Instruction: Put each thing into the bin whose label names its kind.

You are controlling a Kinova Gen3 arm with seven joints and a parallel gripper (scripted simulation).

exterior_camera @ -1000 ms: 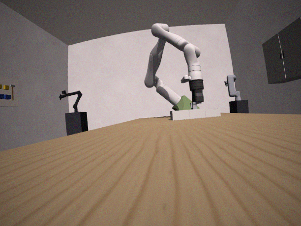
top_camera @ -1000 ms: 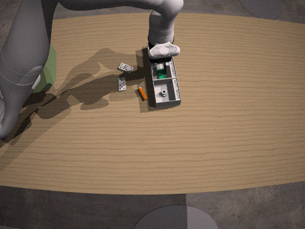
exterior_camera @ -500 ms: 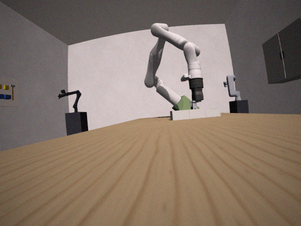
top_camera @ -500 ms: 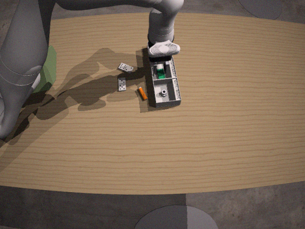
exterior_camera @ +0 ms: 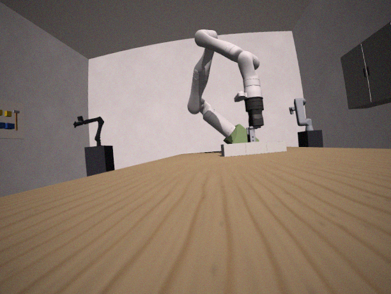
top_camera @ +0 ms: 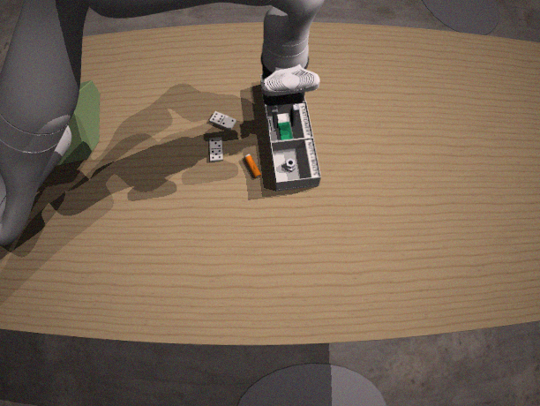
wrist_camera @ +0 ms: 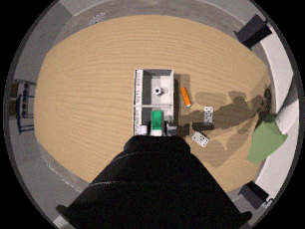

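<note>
My hand is 10 mm to the right of the green block and 50 mm above it. From my hand the other things lie so: orange battery 70 mm behind, 70 mm to the right, 50 mm below.
</note>
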